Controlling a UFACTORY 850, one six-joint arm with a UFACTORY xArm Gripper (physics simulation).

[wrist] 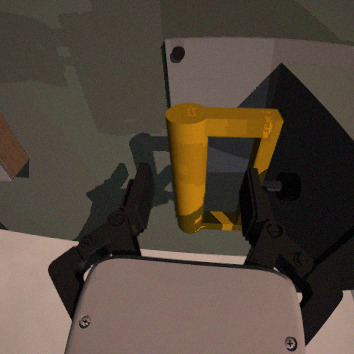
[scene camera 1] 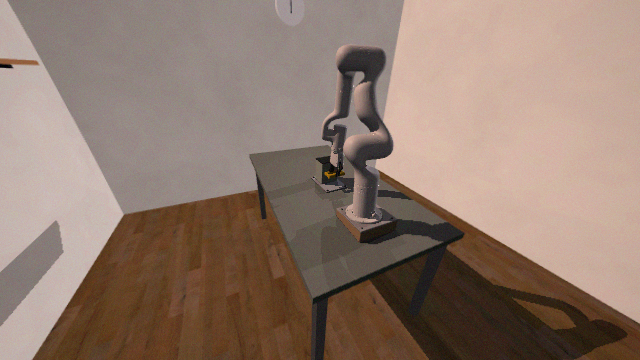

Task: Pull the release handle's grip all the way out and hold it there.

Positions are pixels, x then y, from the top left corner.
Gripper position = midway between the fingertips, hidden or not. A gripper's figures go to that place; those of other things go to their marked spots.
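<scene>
Gripper (wrist: pixel 196 177), 0.15 m from the lens. Light base plate (wrist: pixel 215 71), 0.22 m from the lens.
</scene>
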